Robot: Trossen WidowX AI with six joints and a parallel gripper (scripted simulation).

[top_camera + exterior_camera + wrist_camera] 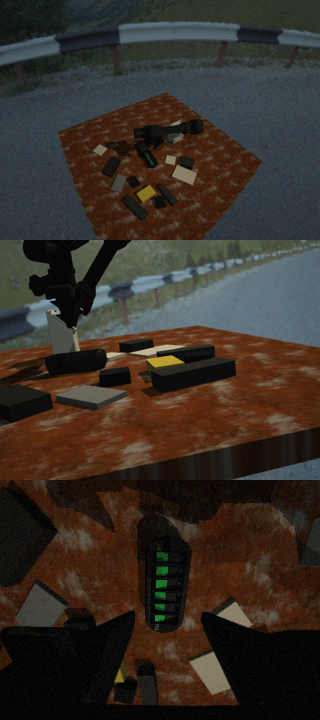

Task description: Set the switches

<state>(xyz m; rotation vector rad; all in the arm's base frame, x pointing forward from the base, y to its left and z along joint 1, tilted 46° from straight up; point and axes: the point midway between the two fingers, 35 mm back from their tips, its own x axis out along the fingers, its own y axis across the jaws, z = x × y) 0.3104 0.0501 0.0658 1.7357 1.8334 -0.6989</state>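
Now: gripper tip 140 mm past the cream tile, 70 mm to the right of it and 110 mm above it. Round my gripper tip: cream plate (150 mm behind, 230 mm to the left, 110 mm below); grey plate (270 mm ahead, 60 mm to the left, 110 mm below); yellow block (150 mm ahead, 210 mm to the left, 100 mm below).
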